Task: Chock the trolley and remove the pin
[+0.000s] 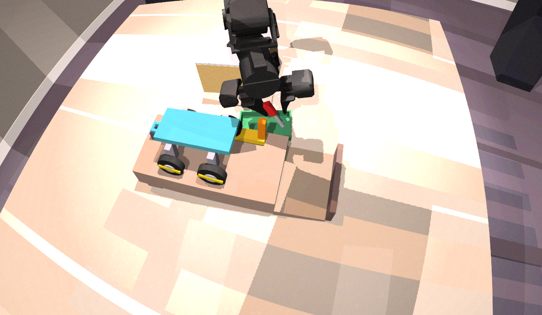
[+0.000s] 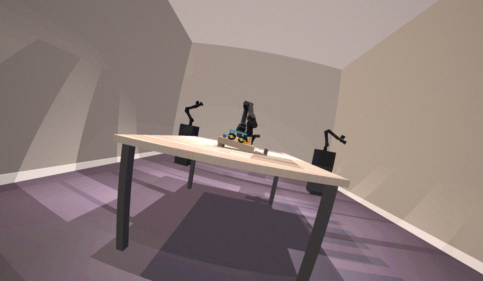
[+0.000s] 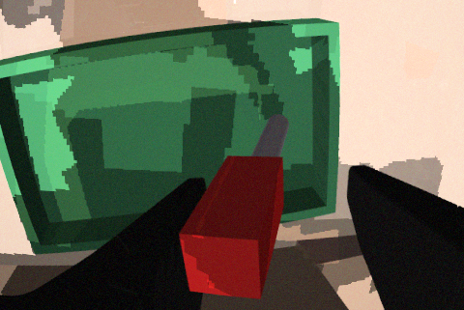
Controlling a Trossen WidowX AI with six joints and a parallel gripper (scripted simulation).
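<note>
The green tray is 60 mm below my gripper tip, 30 mm to the right of it and 10 mm ahead of it. From my gripper tip the other things lie so: yellow chock 80 mm ahead, 30 mm above, 20 mm to the right; trolley 140 mm ahead, 100 mm to the right, 60 mm above; red-headed stop pin 10 mm below.
</note>
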